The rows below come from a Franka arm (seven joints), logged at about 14 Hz.
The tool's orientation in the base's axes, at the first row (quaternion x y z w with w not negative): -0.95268, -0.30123, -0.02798, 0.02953
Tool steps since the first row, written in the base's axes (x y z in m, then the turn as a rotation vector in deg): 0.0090, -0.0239, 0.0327, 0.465, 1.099, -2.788; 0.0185, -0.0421, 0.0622, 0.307, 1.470, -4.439; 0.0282, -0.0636, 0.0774, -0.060, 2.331, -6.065; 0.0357, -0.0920, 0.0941, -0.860, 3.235, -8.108; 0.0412, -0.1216, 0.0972, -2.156, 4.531, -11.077; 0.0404, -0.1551, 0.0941, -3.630, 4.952, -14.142; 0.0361, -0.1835, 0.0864, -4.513, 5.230, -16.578; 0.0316, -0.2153, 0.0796, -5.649, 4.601, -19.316; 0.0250, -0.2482, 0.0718, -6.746, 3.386, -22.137; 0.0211, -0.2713, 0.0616, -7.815, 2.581, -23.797
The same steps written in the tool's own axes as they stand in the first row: -0.0040, 0.0234, -0.0340, 0.811, -0.520, 2.876; -0.0046, 0.0426, -0.0644, 0.776, -0.849, 4.543; -0.0079, 0.0651, -0.0808, 0.854, -1.699, 6.213; -0.0168, 0.0920, -0.0992, 0.572, -2.818, 8.287; -0.0290, 0.1192, -0.1043, 0.044, -4.505, 11.295; -0.0491, 0.1462, -0.1037, -1.137, -5.577, 14.328; -0.0694, 0.1673, -0.0982, -1.873, -6.216, 16.745; -0.0917, 0.1909, -0.0940, -3.355, -6.248, 19.388; -0.1165, 0.2143, -0.0888, -5.147, -5.776, 22.072; -0.1336, 0.2313, -0.0805, -6.599, -5.669, 23.629
